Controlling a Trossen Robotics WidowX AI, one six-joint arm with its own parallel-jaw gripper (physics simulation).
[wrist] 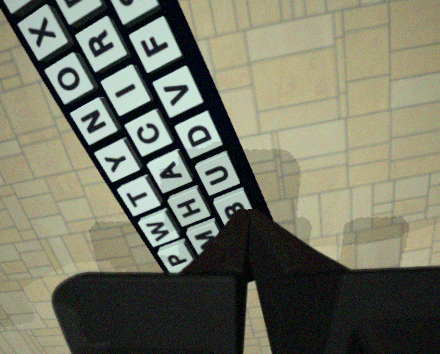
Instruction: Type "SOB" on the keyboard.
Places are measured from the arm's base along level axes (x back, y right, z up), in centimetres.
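Pixels of known places: gripper, fingertip midpoint: (246, 218).
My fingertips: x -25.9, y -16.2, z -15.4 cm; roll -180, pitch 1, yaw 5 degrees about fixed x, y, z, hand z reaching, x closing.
Note:
Behind a point stands the place of what it marks.
The black keyboard (251, 200) {y -16.2, x -25.5, z -17.3 cm} with white lettered keys runs from the upper left to the lower centre of the wrist view. My gripper (246, 218) {y -16.2, x -25.9, z -15.4 cm} is shut and empty, and its tips appear over the lower right part of the B key (233, 204) {y -16.2, x -26.5, z -16.8 cm}, partly covering it. Whether the tips touch the key cannot be told. The O key (69, 79) {y -10.7, x -34.1, z -16.8 cm} is at the upper left, between X and N. Part of a key (134, 6) {y -7.8, x -31.0, z -16.8 cm} next to F is cut off at the top edge, its letter mostly out of view.
Beside B are the U key (218, 175) {y -14.8, x -27.3, z -16.8 cm} and the M key (205, 237) {y -18.3, x -27.8, z -16.8 cm}, the latter partly hidden by the gripper. The H key (189, 206) {y -16.5, x -28.7, z -16.8 cm} and the P key (175, 257) {y -19.7, x -29.5, z -16.8 cm} are close by. The tan tiled surface (300, 70) {y -9.7, x -23.7, z -18.5 cm} lies around the keyboard, with gripper shadows on it.

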